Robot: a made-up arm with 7 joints.
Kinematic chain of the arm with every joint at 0, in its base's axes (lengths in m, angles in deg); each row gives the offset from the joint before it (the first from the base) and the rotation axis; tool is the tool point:
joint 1: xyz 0 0 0 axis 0 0.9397 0.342
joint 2: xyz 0 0 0 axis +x
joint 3: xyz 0 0 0 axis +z
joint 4: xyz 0.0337 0 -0.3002 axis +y
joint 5: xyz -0.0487 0 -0.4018 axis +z
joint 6: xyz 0 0 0 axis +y
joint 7: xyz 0 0 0 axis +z
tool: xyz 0 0 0
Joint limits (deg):
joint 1: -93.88..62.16
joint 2: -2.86..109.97
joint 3: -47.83..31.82
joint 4: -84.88..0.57
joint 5: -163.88..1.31
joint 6: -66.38..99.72
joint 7: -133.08..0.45
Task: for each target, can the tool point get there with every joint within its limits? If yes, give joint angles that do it. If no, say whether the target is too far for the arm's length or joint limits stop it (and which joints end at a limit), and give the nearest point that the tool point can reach.
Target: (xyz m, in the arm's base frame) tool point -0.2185 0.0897 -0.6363
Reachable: yes | joints 38.32 25.20 -40.99 -46.07 -69.25 -11.87 -115.61
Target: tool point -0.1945 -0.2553 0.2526
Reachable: no: joint limits stop it (at a limit: joint 1, joint 2, joint 4) | nearest point 0.2413 -0.4668 0.2373 | short by 0.485 m
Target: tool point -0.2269 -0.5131 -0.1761
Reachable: no: joint limits stop it (at a limit: joint 1, joint 2, joint 3) | nearest point -0.1505 -0.2968 -0.5182 | short by 0.412 m
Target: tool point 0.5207 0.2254 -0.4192
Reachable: yes | joints -45.79 26.63 -27.11 -6.19 -84.26 -43.03 -62.98
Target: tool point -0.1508 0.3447 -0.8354
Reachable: no: too far | nearest point -0.1163 0.2659 -0.6445 | short by 0.209 m
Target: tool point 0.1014 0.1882 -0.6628
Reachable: yes | joints 8.52 9.93 18.38 -33.20 -132.79 71.69 -107.67
